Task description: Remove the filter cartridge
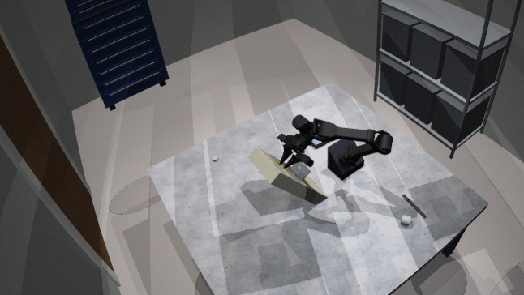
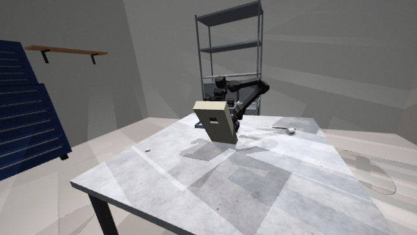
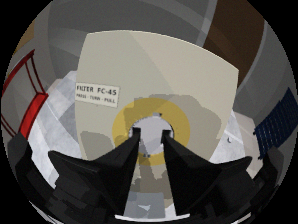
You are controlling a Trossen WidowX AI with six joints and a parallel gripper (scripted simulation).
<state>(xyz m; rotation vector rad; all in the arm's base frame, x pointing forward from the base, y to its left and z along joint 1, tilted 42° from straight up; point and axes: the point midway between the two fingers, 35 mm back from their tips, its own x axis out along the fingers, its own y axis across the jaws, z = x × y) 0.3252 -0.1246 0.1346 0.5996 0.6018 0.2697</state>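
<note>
Right now my gripper tip is 2 cm short of the round filter cartridge and 1 cm above it. The rest, counted from my gripper tip: service panel 3 cm behind, 9 cm below; tray 40 cm behind, 28 cm to the right, 25 cm below.
</note>
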